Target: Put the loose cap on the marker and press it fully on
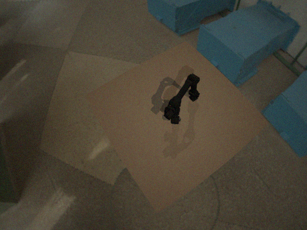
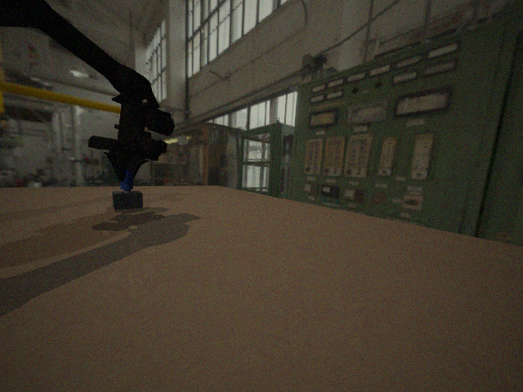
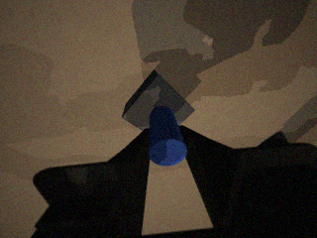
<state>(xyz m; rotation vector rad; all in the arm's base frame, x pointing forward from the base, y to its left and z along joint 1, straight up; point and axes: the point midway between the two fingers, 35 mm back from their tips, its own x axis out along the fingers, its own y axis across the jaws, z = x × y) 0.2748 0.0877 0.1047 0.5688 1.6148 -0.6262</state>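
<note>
My gripper tip is 1 cm below the blue cap. Also, from my gripper tip: dark holder block (5 cm below).
</note>
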